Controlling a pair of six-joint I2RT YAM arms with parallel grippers.
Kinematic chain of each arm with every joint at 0, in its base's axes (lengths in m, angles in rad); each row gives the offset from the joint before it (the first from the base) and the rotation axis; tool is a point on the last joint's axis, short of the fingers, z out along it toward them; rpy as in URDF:
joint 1: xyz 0 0 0.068 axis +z
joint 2: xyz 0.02 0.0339 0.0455 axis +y
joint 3: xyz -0.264 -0.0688 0 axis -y
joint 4: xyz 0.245 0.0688 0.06 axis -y
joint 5: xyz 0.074 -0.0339 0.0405 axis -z
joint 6: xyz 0.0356 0 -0.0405 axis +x
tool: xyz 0 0 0 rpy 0 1.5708 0
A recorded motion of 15 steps. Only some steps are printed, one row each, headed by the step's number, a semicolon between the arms.
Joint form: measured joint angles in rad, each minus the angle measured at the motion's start. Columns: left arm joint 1, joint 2, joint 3, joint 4, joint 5, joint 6; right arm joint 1, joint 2, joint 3, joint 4, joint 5, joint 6.
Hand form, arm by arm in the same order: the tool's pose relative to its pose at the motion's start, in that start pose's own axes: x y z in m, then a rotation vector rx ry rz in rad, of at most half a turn. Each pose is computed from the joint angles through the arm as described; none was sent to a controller.
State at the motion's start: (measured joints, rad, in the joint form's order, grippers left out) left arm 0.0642 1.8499 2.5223 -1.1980 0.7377 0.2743; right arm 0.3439 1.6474 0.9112 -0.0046 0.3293 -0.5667
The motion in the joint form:
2: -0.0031 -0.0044 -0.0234 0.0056 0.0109 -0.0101; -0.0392 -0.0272 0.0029 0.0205 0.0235 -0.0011
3: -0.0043 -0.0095 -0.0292 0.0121 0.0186 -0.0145; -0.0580 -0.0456 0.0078 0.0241 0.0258 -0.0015
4: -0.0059 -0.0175 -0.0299 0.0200 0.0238 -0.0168; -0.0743 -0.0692 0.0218 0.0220 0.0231 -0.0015
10: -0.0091 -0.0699 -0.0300 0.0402 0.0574 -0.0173; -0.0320 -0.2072 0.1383 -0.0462 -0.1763 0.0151
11: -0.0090 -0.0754 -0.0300 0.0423 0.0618 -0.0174; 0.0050 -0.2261 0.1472 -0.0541 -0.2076 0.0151
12: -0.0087 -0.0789 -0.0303 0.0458 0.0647 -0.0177; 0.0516 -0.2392 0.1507 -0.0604 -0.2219 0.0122
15: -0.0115 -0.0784 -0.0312 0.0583 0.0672 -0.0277; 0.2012 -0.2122 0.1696 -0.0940 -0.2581 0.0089
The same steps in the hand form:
2: 0.0026 0.0005 0.0033 0.0160 0.0069 -0.0180; 0.0021 -0.0178 -0.0035 0.0658 -0.0044 0.0401
3: 0.0020 -0.0007 0.0027 0.0234 0.0009 -0.0181; 0.0022 -0.0273 -0.0071 0.0916 -0.0133 0.0598
4: 0.0000 -0.0034 0.0002 0.0270 -0.0110 -0.0095; -0.0006 -0.0384 -0.0132 0.1168 -0.0332 0.0806
10: -0.0099 -0.0212 -0.0191 0.0487 -0.0700 0.0413; -0.0460 -0.0643 -0.0724 0.0263 -0.3217 0.1039
11: -0.0109 -0.0231 -0.0212 0.0515 -0.0763 0.0466; -0.0551 -0.0579 -0.0837 -0.0124 -0.3762 0.0837
12: -0.0116 -0.0241 -0.0226 0.0528 -0.0817 0.0509; -0.0636 -0.0476 -0.0937 -0.0483 -0.4184 0.0559
15: -0.0128 -0.0243 -0.0218 0.0562 -0.0895 0.0496; -0.0862 -0.0037 -0.1075 -0.1950 -0.4841 -0.0458

